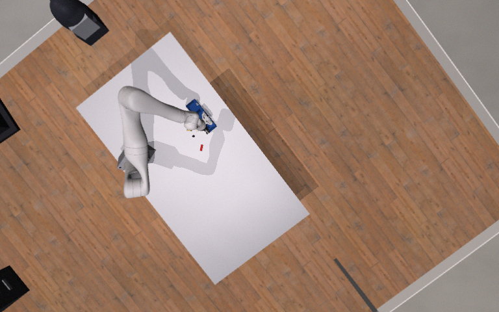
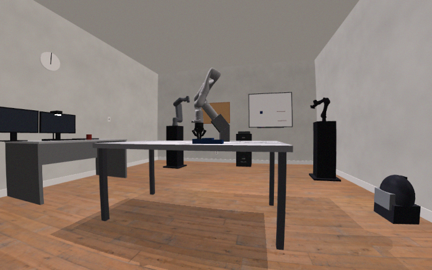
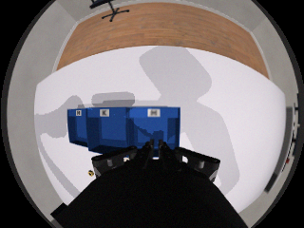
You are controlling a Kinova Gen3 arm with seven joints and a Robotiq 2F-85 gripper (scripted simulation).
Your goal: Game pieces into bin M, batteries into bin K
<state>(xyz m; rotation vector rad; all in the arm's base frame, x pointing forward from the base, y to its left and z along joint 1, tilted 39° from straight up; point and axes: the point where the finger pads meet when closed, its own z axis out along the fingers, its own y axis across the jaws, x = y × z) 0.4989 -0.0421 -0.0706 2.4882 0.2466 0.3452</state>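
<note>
Right now my hand is 90 mm to the right of the bin, 20 mm short of it and 10 mm above it. Round my hand: red cylinder (110 mm behind, 100 mm to the right, 30 mm below); white tile (60 mm behind, 40 mm to the left, 30 mm below); black piece (120 mm behind, 30 mm below).
</note>
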